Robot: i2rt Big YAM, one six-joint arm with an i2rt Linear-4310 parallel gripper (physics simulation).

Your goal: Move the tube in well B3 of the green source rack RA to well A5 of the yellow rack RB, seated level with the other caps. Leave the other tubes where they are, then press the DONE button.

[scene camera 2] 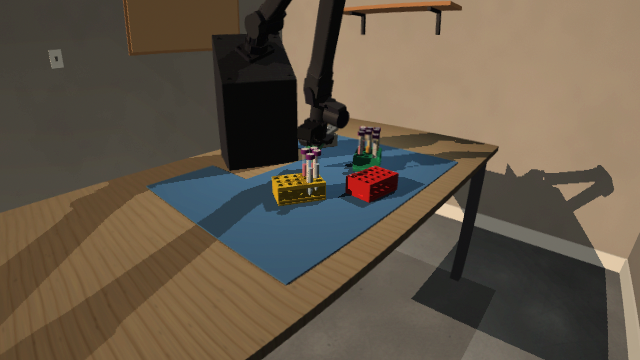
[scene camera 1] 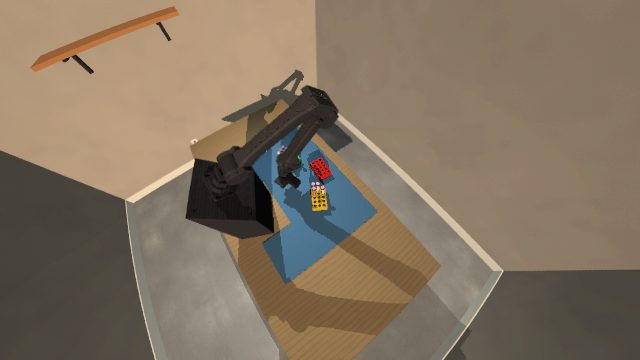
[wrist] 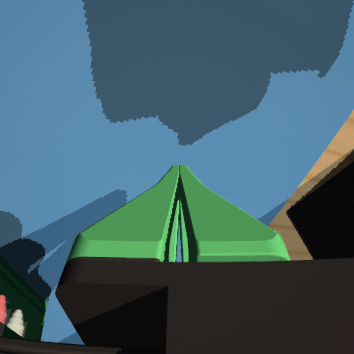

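Seen in the pictures: gripper, fingertip midpoint: (scene camera 1: pixel 285 186) (wrist: pixel 178 175); arm's base at its link origin: (scene camera 2: pixel 255 50) (scene camera 1: pixel 218 185).
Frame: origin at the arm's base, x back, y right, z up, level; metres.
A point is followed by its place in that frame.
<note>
My gripper (wrist: pixel 178 175) @[x -0.250, y 0.028, z -0.368 m] is shut with nothing between its green fingertips, low over the blue mat (scene camera 2: pixel 260 235) @[x -0.365, y 0.453, z -0.388 m] beside the green rack RA. In the scene camera 2 view the fingers are mostly hidden behind the yellow rack's tubes. The green rack (scene camera 2: pixel 366 161) @[x -0.421, y -0.021, z -0.350 m] (wrist: pixel 27 300) @[x -0.353, y -0.105, z -0.375 m] holds several upright purple-capped tubes (scene camera 2: pixel 369 137) @[x -0.407, y -0.074, z -0.284 m] (scene camera 1: pixel 282 150) @[x -0.393, y -0.121, z -0.266 m]; the arm covers most of this rack in the scene camera 1 view. The yellow rack RB (scene camera 2: pixel 286 196) @[x -0.315, y 0.280, z -0.376 m] (scene camera 1: pixel 320 209) @[x -0.285, y 0.292, z -0.363 m] holds several upright purple-capped tubes (scene camera 2: pixel 310 167) @[x -0.369, y 0.246, z -0.296 m] (scene camera 1: pixel 318 188) toward one end. Well labels cannot be read. The DONE button cannot be made out for certain.
A red rack (scene camera 2: pixel 357 189) @[x -0.471, y 0.173, z -0.363 m] (scene camera 1: pixel 327 175) @[x -0.484, y 0.178, z -0.363 m] without visible tubes stands beside the yellow and green racks. A grey object (scene camera 2: pixel 331 129) @[x -0.178, y -0.246, z -0.319 m] shows partly behind my hand. The black base block (scene camera 2: pixel 260 120) @[x -0.081, y 0.086, z -0.230 m] (scene camera 1: pixel 230 205) @[x 0.017, y 0.087, z -0.033 m] stands at the mat's edge.
</note>
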